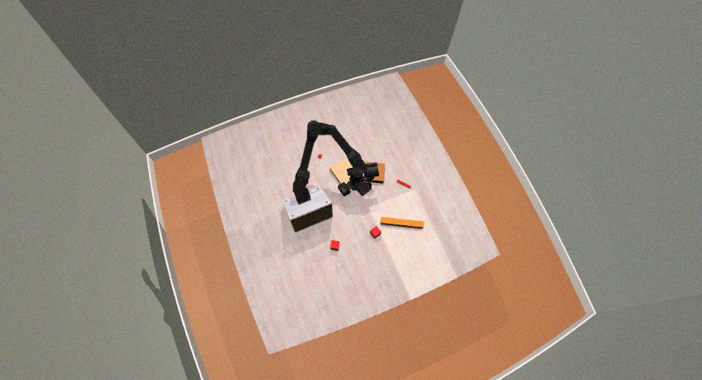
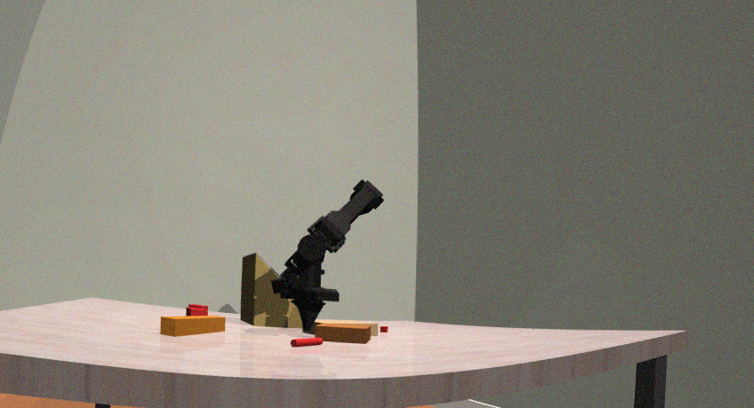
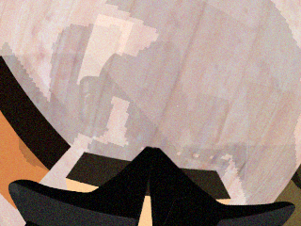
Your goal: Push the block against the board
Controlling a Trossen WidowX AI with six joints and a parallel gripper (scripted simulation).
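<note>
The tan board is 9 cm to the left of my gripper tip, 2 cm behind it and 1 cm above it. From my gripper tip the other things lie so: red peg: 24 cm ahead, 8 cm to the right; then orange-brown square block: 13 cm ahead, 4 cm to the left, 1 cm above; then small red cube: 25 cm to the left, 10 cm behind.
</note>
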